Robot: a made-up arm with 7 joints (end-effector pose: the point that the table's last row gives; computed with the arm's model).
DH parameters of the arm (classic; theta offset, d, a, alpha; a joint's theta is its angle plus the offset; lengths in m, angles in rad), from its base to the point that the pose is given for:
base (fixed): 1.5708 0.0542 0 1.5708
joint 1: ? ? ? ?
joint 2: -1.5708 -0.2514 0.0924 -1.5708
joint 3: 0 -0.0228 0.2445 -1.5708
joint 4: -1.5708 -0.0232 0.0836 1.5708
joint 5: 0.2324 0 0.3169 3.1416
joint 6: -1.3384 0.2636 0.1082 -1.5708
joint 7: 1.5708 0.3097 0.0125 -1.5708
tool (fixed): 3.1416 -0.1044 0 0
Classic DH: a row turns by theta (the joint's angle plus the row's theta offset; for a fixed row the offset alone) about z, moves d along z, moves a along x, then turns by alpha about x.
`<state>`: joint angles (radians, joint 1 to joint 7).
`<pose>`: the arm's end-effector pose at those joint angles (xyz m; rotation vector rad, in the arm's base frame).
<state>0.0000 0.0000 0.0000 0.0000 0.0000 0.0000 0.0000</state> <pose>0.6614 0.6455 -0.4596 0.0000 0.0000 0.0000</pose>
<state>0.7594 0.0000 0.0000 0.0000 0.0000 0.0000 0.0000</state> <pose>0.6614 0.8219 0.1260 0.7594 0.0000 0.0000</pose>
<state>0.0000 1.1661 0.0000 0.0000 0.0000 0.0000 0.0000</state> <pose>-0.3191 0.7744 -0.4596 0.0000 0.0000 1.1661</pose>
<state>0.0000 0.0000 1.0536 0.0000 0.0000 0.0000 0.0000</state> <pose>0.1828 0.6455 -0.7577 0.0000 1.0536 0.0000</pose>
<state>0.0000 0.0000 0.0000 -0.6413 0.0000 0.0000 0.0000</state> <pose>0.1917 0.6563 -0.4596 0.0000 0.0000 0.6413</pose>
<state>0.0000 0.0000 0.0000 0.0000 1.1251 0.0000 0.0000</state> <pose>0.6614 0.0362 -0.8548 -1.1251 0.0000 0.0000</pose>
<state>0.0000 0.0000 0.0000 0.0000 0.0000 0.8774 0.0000</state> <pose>0.6614 0.6972 -0.1447 0.8774 0.0000 0.0000</pose>
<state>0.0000 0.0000 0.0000 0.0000 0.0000 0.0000 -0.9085</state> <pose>0.7485 0.6455 -0.4293 0.0000 -0.9085 0.0000</pose>
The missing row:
joint 1: 0 0.0734 -0.0334 -1.5708
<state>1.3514 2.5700 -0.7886 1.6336 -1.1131 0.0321 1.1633</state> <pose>-0.0496 -0.5615 0.4932 -1.4609 -0.2814 -2.4738</pose>
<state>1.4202 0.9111 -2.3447 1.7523 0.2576 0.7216 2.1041</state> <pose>0.0251 -0.4715 -0.4976 -1.7588 1.4589 -1.6844</pose>
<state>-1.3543 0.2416 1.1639 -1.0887 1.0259 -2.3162 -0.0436</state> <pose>0.2830 -0.5970 -0.2715 1.6205 0.4035 -1.8939</pose>
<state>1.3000 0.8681 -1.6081 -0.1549 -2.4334 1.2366 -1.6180</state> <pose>0.2702 -0.5075 -0.2243 -1.6813 -1.2683 -1.0068</pose>
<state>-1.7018 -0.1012 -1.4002 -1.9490 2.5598 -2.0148 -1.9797</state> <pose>0.0230 0.0136 -0.3064 -0.1991 -0.0652 1.2800</pose>
